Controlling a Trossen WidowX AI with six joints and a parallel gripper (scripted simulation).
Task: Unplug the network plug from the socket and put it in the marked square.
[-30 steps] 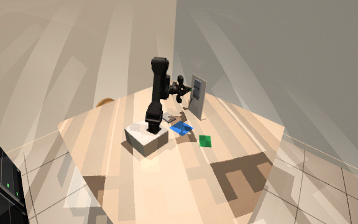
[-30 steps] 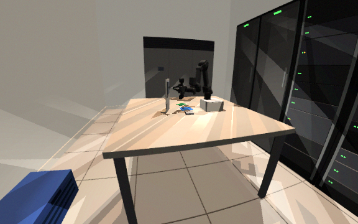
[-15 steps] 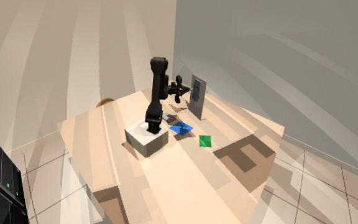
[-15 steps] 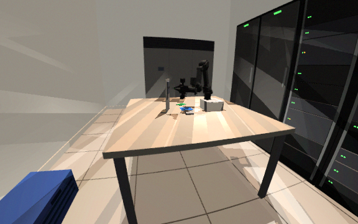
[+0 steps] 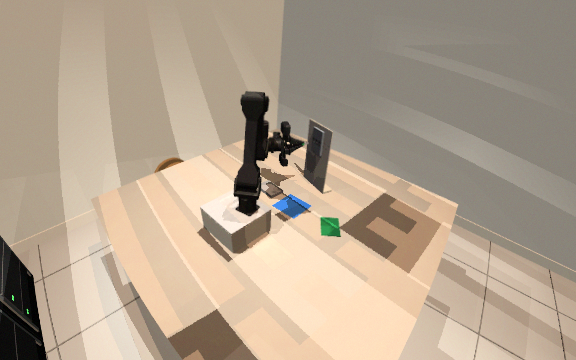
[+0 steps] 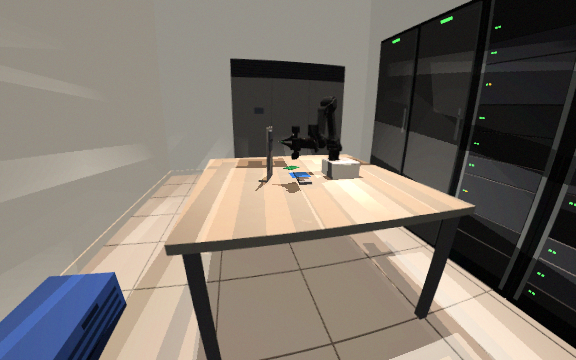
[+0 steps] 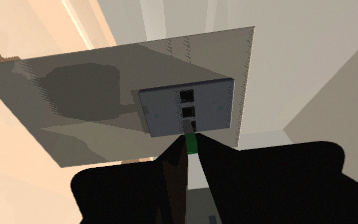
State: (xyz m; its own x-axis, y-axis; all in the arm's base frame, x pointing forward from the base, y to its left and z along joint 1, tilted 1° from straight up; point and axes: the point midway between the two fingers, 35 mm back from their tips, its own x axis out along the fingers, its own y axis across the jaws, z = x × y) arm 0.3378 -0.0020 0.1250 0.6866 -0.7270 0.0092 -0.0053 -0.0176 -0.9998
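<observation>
The blue square lies 14 cm behind my gripper tip, 4 cm to the right of it and 22 cm below it. The rest, counted from my gripper tip: upright panel 6 cm ahead, 5 cm to the right, 9 cm below; plug 1 cm ahead.
</observation>
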